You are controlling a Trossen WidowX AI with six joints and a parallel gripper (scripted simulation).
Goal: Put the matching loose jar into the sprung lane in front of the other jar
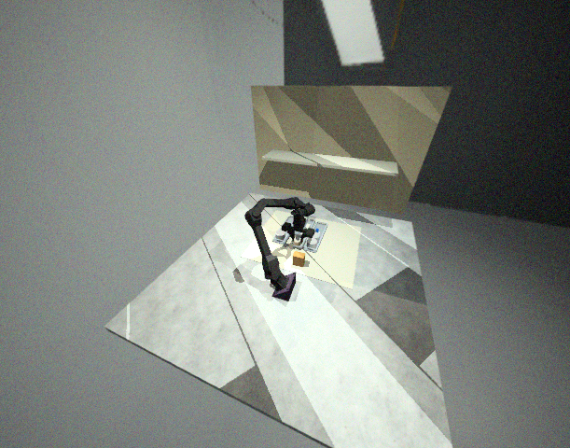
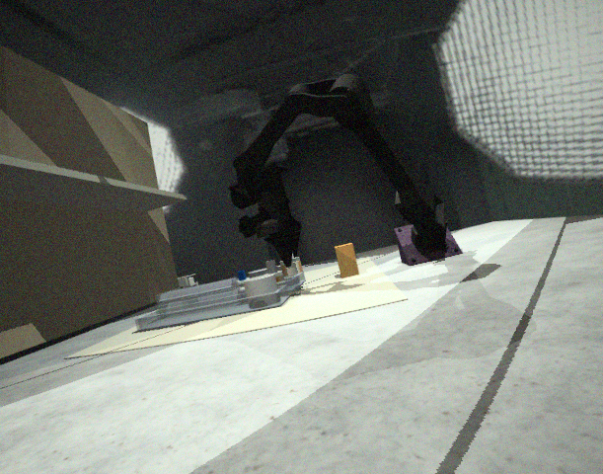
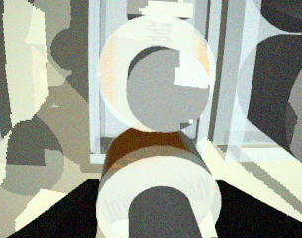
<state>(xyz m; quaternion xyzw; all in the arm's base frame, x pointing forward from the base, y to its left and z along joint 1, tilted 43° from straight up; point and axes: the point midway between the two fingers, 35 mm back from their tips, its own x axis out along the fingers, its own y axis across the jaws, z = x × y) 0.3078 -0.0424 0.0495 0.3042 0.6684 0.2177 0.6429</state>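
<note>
The cream mat is 8 cm ahead of my gripper tip, 5 cm below it and 3 cm to the right of it. Round my gripper tip: beige shelf wall 64 cm ahead, 34 cm above, 8 cm to the right.
</note>
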